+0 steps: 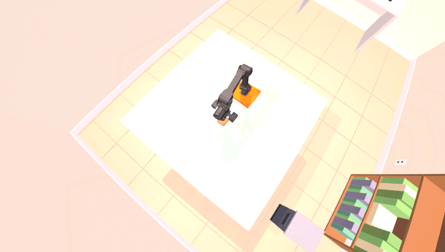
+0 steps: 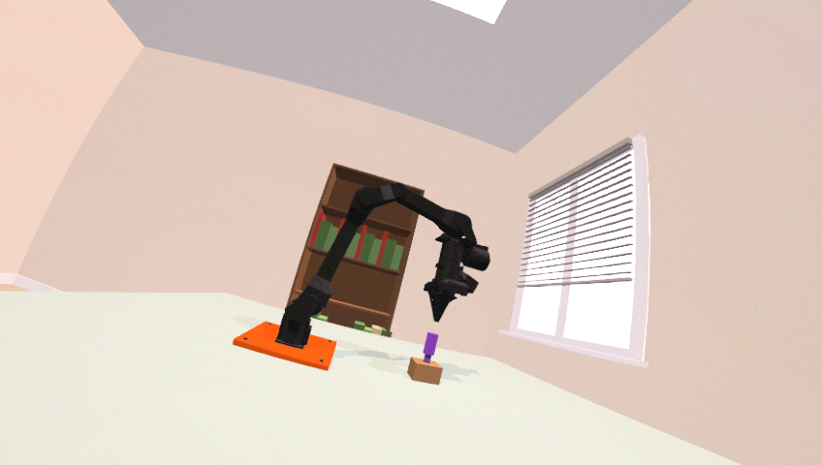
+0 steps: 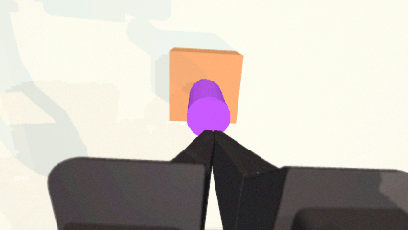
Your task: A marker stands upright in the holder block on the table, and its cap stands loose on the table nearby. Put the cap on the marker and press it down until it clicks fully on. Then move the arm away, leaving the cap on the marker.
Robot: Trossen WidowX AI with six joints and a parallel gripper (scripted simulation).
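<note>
The purple cap lies 60 mm below my gripper tip. Also, from my gripper tip: tan holder block: 120 mm below; then dark marker: 70 mm below.
</note>
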